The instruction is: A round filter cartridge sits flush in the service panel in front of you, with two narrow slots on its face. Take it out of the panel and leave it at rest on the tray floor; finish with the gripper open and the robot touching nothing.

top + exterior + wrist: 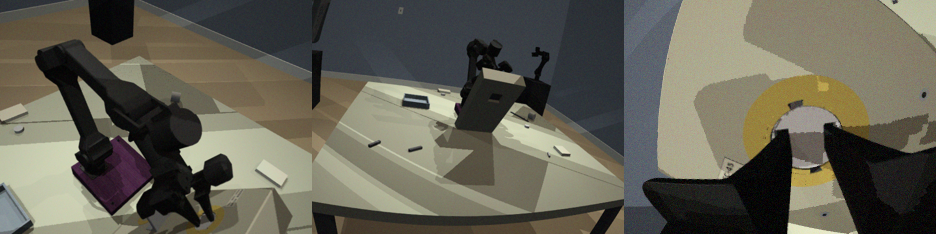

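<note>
The round grey filter cartridge is 1 cm ahead of my gripper tip and 1 cm below it. Round my gripper tip: grey tray (44 cm behind, 25 cm to the right, 23 cm below); grey wedge-like flap (9 cm behind, 1 cm to the left, 9 cm below); sloping service panel (4 cm behind, 8 cm below).
</note>
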